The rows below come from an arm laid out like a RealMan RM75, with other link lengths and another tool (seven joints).
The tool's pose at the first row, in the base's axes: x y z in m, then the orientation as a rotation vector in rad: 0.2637, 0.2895, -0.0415, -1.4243, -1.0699, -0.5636
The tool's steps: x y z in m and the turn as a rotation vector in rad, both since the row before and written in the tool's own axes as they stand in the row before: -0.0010, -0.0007, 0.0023, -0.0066, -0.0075, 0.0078; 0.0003, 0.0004, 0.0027, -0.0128, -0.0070, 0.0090; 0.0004, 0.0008, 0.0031, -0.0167, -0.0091, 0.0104; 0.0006, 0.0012, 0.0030, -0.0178, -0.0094, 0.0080; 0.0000, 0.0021, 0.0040, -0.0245, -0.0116, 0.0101; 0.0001, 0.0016, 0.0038, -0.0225, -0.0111, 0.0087; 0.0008, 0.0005, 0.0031, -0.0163, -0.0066, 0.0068; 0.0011, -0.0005, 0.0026, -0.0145, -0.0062, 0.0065; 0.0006, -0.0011, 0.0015, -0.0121, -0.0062, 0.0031; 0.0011, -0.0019, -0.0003, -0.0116, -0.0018, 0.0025
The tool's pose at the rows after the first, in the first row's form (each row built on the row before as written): 0.2621, 0.2913, -0.0424, -1.4368, -1.0689, -0.5570; 0.2619, 0.2940, -0.0429, -1.4550, -1.0656, -0.5536; 0.2620, 0.2971, -0.0436, -1.4781, -1.0623, -0.5501; 0.2626, 0.3002, -0.0444, -1.5012, -1.0608, -0.5487; 0.2635, 0.3041, -0.0464, -1.5320, -1.0583, -0.5483; 0.2641, 0.3078, -0.0481, -1.5603, -1.0567, -0.5479; 0.2643, 0.3110, -0.0486, -1.5804, -1.0539, -0.5483; 0.2640, 0.3138, -0.0482, -1.5986, -1.0512, -0.5481; 0.2631, 0.3154, -0.0476, -1.6132, -1.0517, -0.5487; 0.2621, 0.3156, -0.0456, -1.6252, -1.0494, -0.5527
